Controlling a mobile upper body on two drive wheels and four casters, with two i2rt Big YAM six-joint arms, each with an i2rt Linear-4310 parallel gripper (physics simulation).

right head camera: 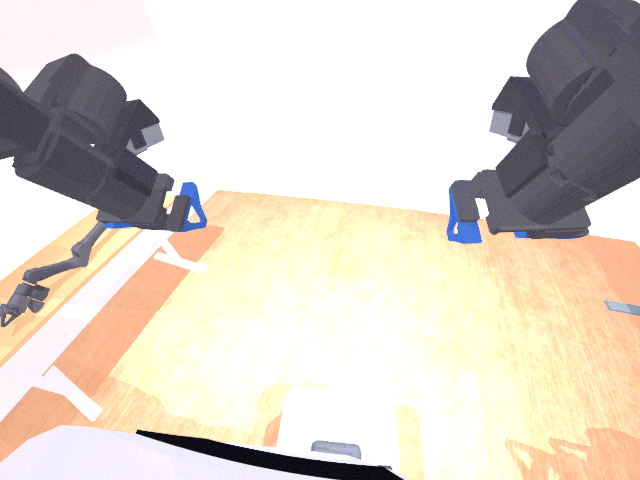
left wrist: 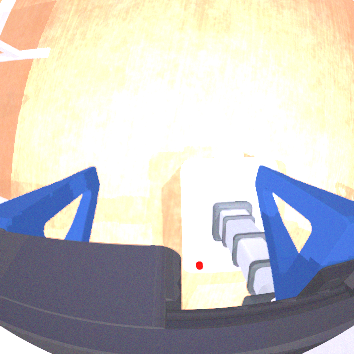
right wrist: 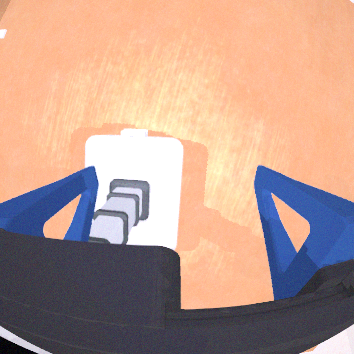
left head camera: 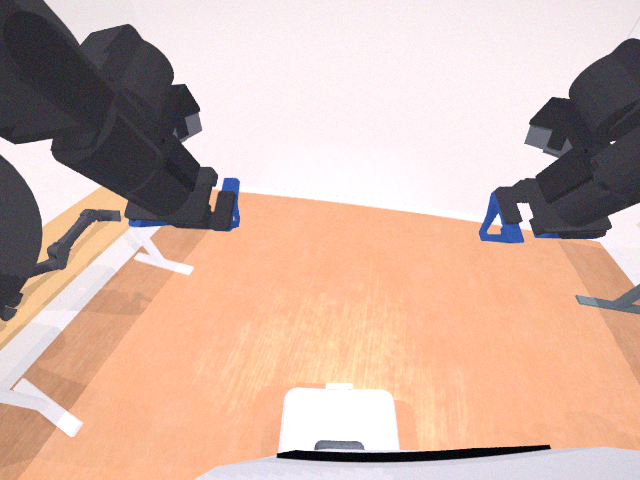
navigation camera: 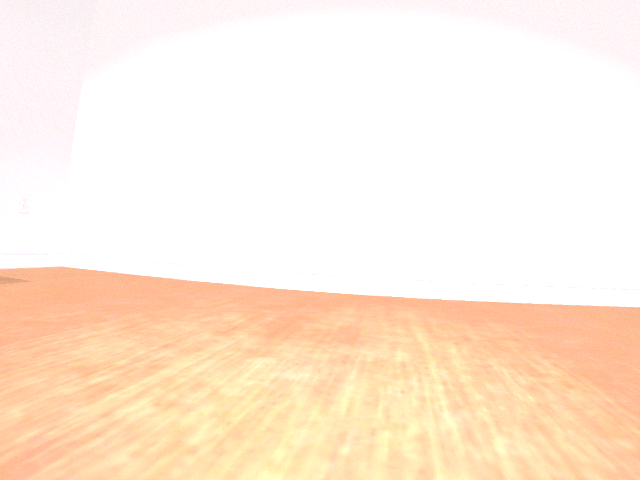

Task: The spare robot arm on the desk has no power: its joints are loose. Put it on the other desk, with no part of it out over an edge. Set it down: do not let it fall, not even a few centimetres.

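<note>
The dark spare robot arm (left head camera: 62, 248) (right head camera: 80, 253) lies stretched out and bent at its joints along the wooden top of a desk (left head camera: 98, 235) (right head camera: 62, 250) with a white frame, at the far left. In the left head camera my left arm hides part of it. My left gripper (left head camera: 183, 225) (right head camera: 155, 227) (left wrist: 176, 174) is open and empty, to the right of the desk in the picture. My right gripper (left head camera: 527, 238) (right head camera: 495, 237) (right wrist: 175, 173) is open and empty, far from the spare arm. The top of the other desk does not show.
A grey desk foot (left head camera: 610, 302) (right head camera: 622, 307) stands on the floor at the right edge. White feet (left head camera: 49, 408) (right head camera: 72, 395) of the left desk reach out over the floor. My white base (left head camera: 338, 418) (right wrist: 160, 175) is at the bottom middle. A pale wall rises beyond the floor.
</note>
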